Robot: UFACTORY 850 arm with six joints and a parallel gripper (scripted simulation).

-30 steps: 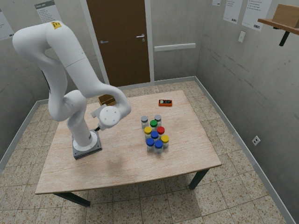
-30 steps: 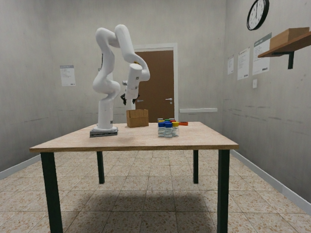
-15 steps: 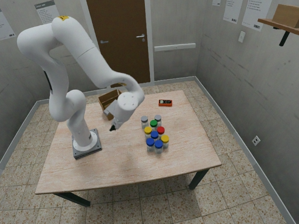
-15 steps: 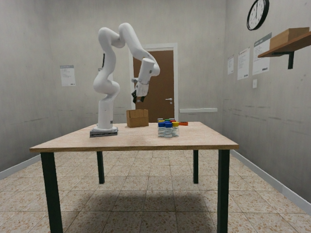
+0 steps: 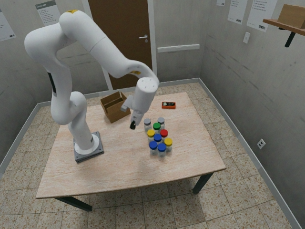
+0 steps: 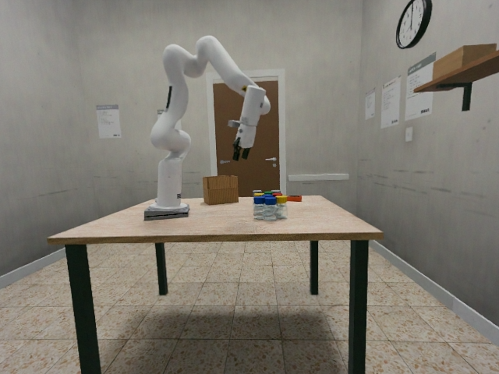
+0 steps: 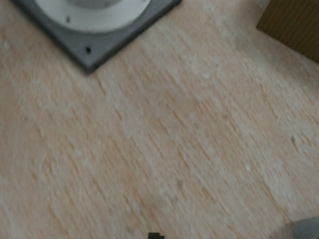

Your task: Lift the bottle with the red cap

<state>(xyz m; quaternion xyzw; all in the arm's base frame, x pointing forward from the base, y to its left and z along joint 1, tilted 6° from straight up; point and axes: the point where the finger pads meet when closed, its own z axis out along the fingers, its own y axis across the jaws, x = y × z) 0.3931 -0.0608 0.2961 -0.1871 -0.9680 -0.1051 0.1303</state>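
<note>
My gripper is now 250 mm above the bottle with red cap, 170 mm short of it and 60 mm to the right of it. The rest, counted from my hand: green-capped bottle 250 mm below, 130 mm to the left, 120 mm ahead; then orange device 430 mm to the left, 280 mm below, 260 mm ahead.
</note>
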